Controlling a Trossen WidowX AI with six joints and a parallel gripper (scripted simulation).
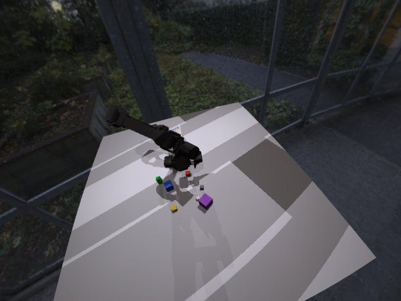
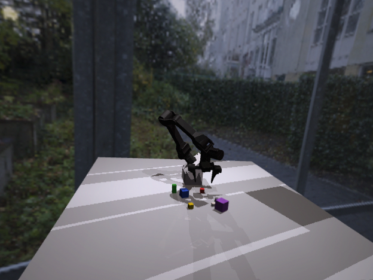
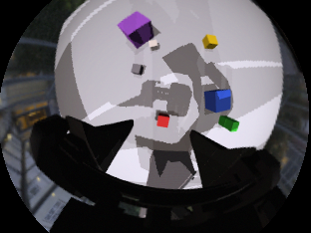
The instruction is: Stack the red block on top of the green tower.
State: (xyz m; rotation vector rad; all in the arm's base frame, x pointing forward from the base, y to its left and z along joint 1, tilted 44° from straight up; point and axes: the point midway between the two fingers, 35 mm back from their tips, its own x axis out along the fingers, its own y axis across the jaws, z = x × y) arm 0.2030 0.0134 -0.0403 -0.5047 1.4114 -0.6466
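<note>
The red block lies 10 mm behind my gripper tip and 50 mm below it. The rest, counted from my gripper tip: blue block (50 mm ahead, 110 mm to the right, 40 mm below); then grey cube (100 mm ahead, 60 mm to the left, 50 mm below); then white cube (150 mm ahead, 30 mm to the left, 60 mm below).
</note>
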